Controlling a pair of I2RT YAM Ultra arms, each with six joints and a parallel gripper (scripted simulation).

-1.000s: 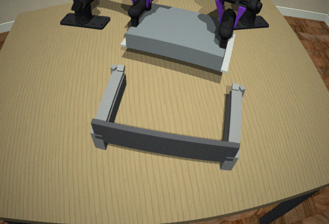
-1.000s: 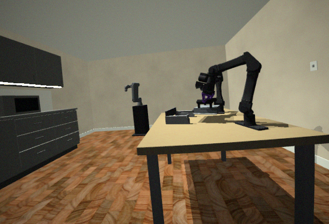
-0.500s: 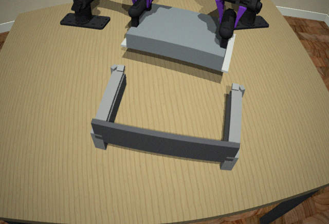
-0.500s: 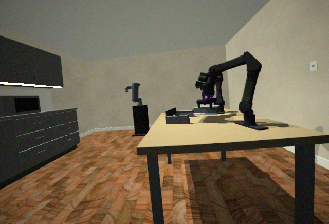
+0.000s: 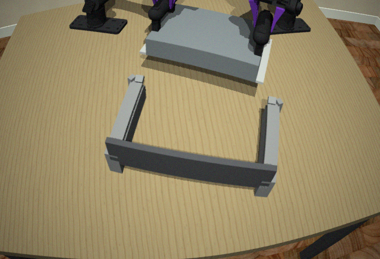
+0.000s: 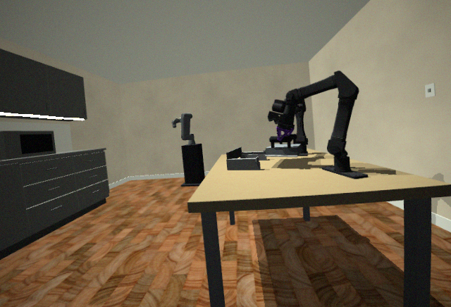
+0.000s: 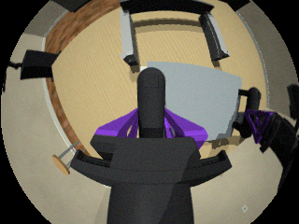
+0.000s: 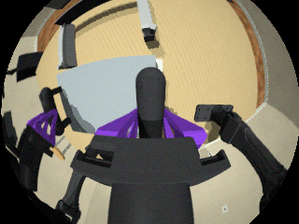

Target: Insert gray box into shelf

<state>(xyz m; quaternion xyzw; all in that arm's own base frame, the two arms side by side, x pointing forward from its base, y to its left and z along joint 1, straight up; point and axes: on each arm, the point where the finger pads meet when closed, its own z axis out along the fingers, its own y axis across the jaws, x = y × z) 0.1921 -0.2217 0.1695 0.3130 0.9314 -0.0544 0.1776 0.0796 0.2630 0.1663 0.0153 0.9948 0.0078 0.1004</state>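
Now: the gray box 4 cm ahead of my right hand, 11 cm to the left of it and 5 cm below it. The rest, counted from my right hand: dark back plate 38 cm ahead, 5 cm to the left, 9 cm below.
Right now my left hand is 11 cm to the left of the gray box, 5 cm above it and 4 cm past it. From my left hand the other things lie so: dark back plate: 29 cm ahead, 17 cm to the right, 10 cm below.
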